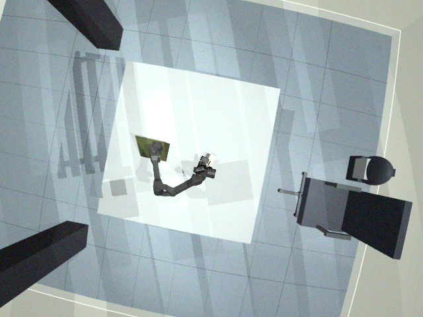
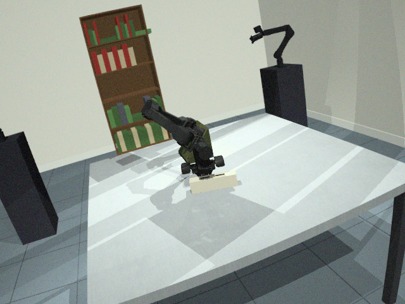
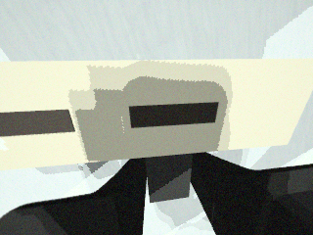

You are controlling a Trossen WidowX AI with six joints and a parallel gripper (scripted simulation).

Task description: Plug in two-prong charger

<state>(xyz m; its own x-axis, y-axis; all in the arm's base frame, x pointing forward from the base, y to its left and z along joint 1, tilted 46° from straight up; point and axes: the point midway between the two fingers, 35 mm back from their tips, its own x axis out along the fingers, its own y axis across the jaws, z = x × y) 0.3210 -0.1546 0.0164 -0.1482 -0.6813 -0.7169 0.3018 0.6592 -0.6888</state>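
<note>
Now: gripper tip 20 mm short of the two-prong charger and 10 mm below it.
</note>
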